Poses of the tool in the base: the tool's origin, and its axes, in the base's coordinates. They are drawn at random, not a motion.
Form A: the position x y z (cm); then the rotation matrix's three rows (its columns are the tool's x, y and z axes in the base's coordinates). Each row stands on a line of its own.
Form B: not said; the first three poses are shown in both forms.
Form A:
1:
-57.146 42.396 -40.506
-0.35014 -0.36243 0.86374
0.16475 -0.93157 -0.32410
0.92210 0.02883 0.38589
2:
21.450 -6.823 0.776
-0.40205 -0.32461 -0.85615
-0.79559 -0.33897 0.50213
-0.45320 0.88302 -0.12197
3:
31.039 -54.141 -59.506
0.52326 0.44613 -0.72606
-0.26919 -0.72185 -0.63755
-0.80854 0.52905 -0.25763
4:
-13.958 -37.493 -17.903
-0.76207 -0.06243 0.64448
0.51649 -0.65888 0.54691
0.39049 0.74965 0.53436
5:
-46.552 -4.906 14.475
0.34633 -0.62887 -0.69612
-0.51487 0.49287 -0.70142
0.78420 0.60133 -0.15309
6:
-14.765 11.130 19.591
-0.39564 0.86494 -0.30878
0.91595 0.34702 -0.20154
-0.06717 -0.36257 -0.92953
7:
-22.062 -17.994 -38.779
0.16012 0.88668 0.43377
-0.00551 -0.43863 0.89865
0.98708 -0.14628 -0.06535
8:
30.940 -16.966 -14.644
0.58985 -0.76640 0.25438
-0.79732 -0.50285 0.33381
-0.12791 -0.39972 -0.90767
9:
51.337 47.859 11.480
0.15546 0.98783 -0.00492
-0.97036 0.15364 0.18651
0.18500 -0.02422 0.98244
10:
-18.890 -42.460 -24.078
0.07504 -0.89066 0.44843
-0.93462 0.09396 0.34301
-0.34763 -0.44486 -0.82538
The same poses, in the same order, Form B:
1:
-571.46 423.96 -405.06
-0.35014 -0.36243 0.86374
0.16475 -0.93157 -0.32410
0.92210 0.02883 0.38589

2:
214.50 -68.23 7.76
-0.40205 -0.32461 -0.85615
-0.79559 -0.33897 0.50213
-0.45320 0.88302 -0.12197

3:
310.39 -541.41 -595.06
0.52326 0.44613 -0.72606
-0.26919 -0.72185 -0.63755
-0.80854 0.52905 -0.25763

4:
-139.58 -374.93 -179.03
-0.76207 -0.06243 0.64448
0.51649 -0.65888 0.54691
0.39049 0.74965 0.53436

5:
-465.52 -49.06 144.75
0.34633 -0.62887 -0.69612
-0.51487 0.49287 -0.70142
0.78420 0.60133 -0.15309

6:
-147.65 111.30 195.91
-0.39564 0.86494 -0.30878
0.91595 0.34702 -0.20154
-0.06717 -0.36257 -0.92953

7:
-220.62 -179.94 -387.79
0.16012 0.88668 0.43377
-0.00551 -0.43863 0.89865
0.98708 -0.14628 -0.06535

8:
309.40 -169.66 -146.44
0.58985 -0.76640 0.25438
-0.79732 -0.50285 0.33381
-0.12791 -0.39972 -0.90767

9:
513.37 478.59 114.80
0.15546 0.98783 -0.00492
-0.97036 0.15364 0.18651
0.18500 -0.02422 0.98244

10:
-188.90 -424.60 -240.78
0.07504 -0.89066 0.44843
-0.93462 0.09396 0.34301
-0.34763 -0.44486 -0.82538

